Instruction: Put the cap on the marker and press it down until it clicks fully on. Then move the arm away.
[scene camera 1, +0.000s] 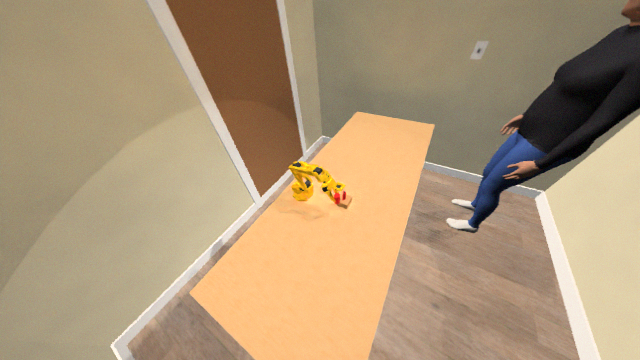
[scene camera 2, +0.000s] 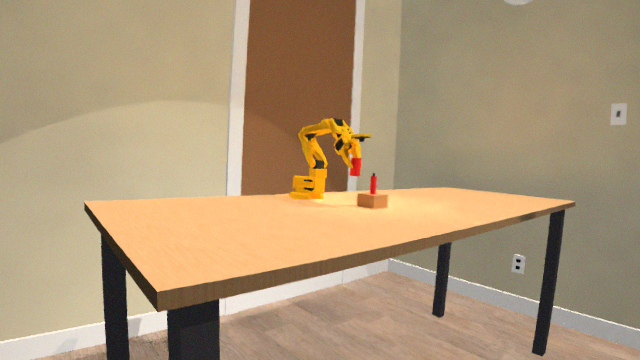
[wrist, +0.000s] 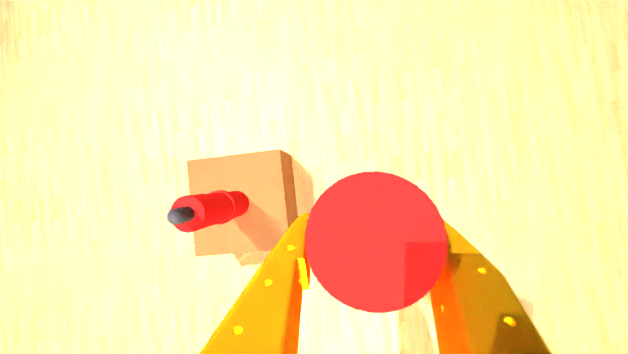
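Pixels of known places: hand, tool point: (scene camera 1: 338, 196) (scene camera 2: 358, 166) (wrist: 317, 227); arm's base, link origin: (scene camera 1: 305, 195) (scene camera 2: 310, 198).
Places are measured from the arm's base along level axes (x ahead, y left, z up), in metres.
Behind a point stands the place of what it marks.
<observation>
The red cap (scene camera 1: 337, 198) {z 0.134, x 0.223, y -0.029 m} (scene camera 2: 355, 167) {z 0.117, x 0.224, y -0.030 m} (wrist: 375, 240) {z 0.143, x 0.216, y -0.020 m} is a wide cylinder, held upright above the table. My gripper (scene camera 2: 356, 159) {z 0.120, x 0.215, y -0.007 m} (wrist: 376, 245) {z 0.120, x 0.215, y -0.007 m} is shut on it, with one jaw pressed on each side. The red marker (scene camera 1: 344, 195) {z 0.075, x 0.225, y 0.047 m} (scene camera 2: 373, 185) {z 0.065, x 0.227, y 0.048 m} (wrist: 212, 209) {z 0.085, x 0.222, y 0.045 m} stands upright in a brown block, its dark tip up. In the wrist view the marker is left of the cap and apart from it. In scene camera 2 the cap hangs left of the marker, its lower edge near the height of the marker's tip. The cap's underside is hidden in the wrist view.
The brown block (scene camera 1: 346, 202) {z 0.039, x 0.243, y 0.036 m} (scene camera 2: 372, 201) {z 0.022, x 0.249, y 0.021 m} (wrist: 240, 172) {z 0.039, x 0.241, y 0.049 m} rests on the wooden table (scene camera 1: 320, 270) {z 0.000, x 0.284, y -0.312 m} (scene camera 2: 225, 240) {z 0.000, x 0.384, y -0.493 m} (wrist: 150, 75) {z 0.000, x 0.337, y 0.136 m}. The arm's yellow base (scene camera 1: 301, 193) {z 0.021, x -0.019, y -0.010 m} (scene camera 2: 308, 187) {z 0.039, x 0.005, y -0.017 m} stands behind, to the left. A person (scene camera 1: 565, 110) stands beyond the table's right side.
</observation>
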